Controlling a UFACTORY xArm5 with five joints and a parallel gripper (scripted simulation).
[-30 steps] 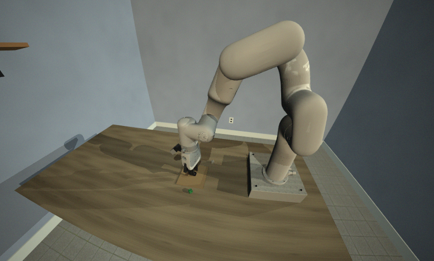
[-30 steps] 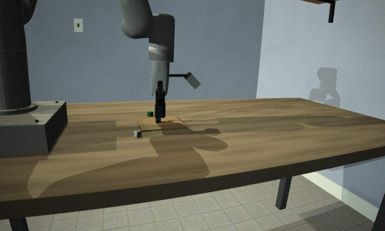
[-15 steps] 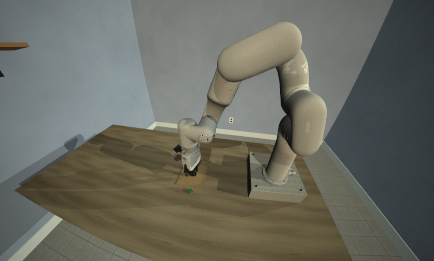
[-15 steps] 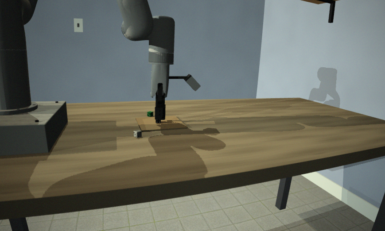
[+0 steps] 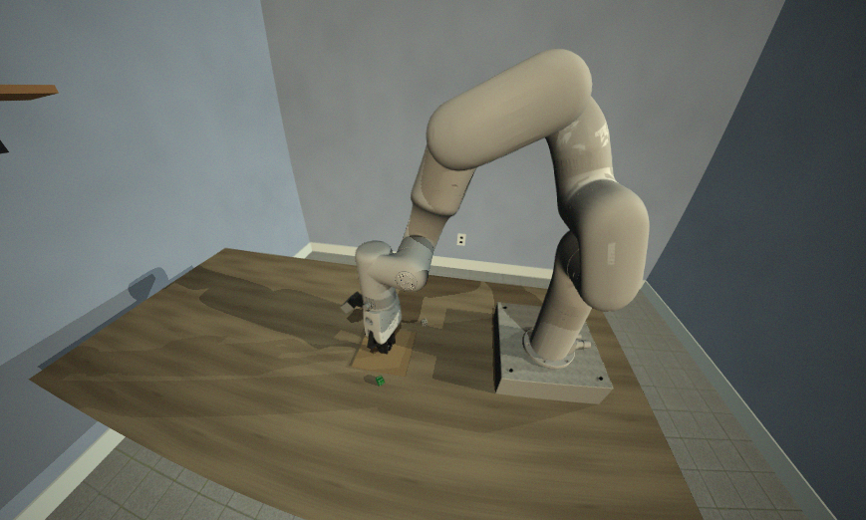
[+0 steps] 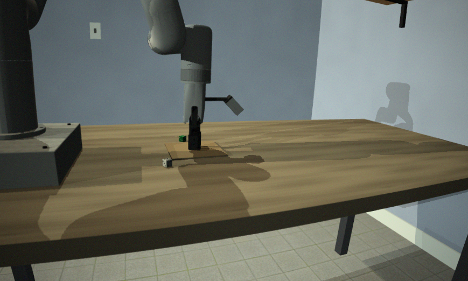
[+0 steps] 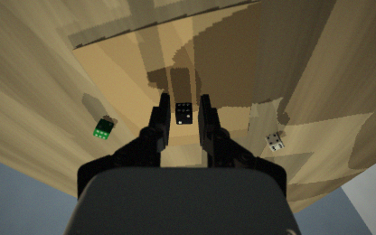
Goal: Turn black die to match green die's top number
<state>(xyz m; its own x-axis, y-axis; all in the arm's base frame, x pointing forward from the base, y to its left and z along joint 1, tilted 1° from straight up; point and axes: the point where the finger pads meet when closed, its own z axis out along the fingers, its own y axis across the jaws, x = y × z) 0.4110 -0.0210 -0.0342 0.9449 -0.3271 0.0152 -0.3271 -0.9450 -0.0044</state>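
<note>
Right now the black die is 1 cm behind my hand and 2 cm below it. The rest, counted from my hand: green die: 1 cm behind, 10 cm to the left, 2 cm below; white die: 9 cm behind, 10 cm to the right, 2 cm below; tan mat: 3 cm below.
</note>
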